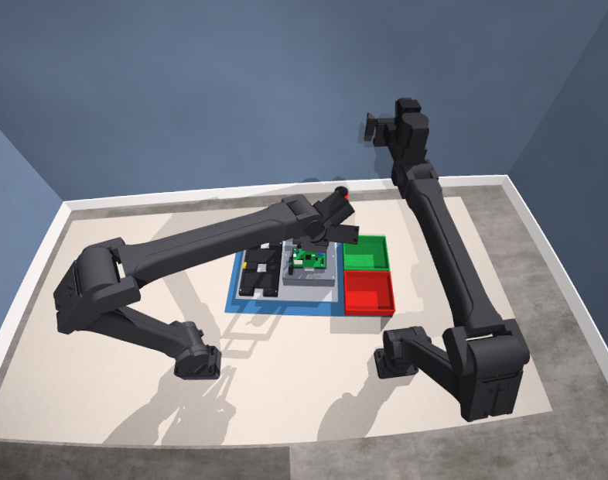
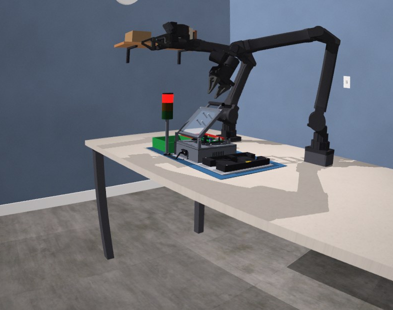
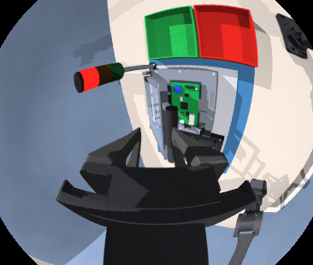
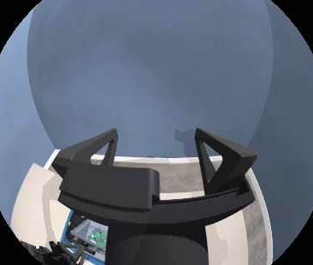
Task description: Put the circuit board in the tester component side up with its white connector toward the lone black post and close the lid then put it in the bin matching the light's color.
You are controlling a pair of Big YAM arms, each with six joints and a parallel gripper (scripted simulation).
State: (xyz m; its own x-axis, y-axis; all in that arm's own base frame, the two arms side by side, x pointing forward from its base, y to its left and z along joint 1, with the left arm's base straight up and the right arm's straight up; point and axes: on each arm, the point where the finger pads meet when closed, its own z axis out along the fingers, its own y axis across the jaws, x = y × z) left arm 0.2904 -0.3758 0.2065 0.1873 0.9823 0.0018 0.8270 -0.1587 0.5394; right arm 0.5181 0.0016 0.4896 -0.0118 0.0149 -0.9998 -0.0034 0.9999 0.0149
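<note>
Now: left hand 40 mm short of the green circuit board, 30 mm to the right of it and 180 mm above it. The rest, counted from my left hand: red bin 80 mm behind, 170 mm to the right, 240 mm below; green bin 70 mm ahead, 180 mm to the right, 240 mm below; clear lid 60 mm ahead, 20 mm to the left, 100 mm below.
</note>
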